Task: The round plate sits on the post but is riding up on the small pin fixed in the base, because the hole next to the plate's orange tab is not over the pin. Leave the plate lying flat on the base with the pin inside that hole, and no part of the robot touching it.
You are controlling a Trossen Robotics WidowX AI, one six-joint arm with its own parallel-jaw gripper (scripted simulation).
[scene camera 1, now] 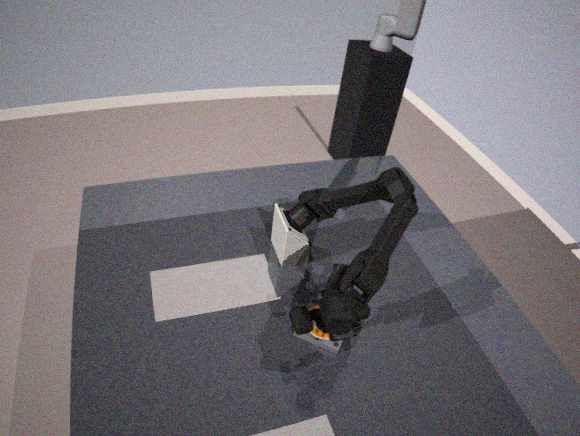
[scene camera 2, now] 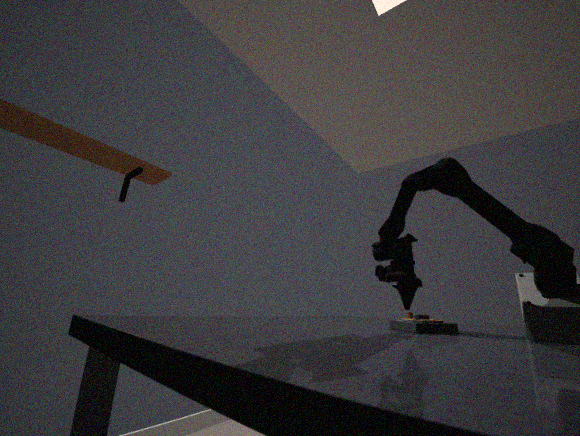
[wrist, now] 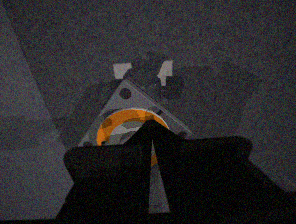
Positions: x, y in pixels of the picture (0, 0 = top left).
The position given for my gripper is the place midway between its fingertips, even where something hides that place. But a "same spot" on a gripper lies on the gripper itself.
my gripper: scene camera 1; scene camera 2 407, 309; wrist
same spot on my gripper: (wrist: 214, 173) = (scene camera 1: 323, 325)
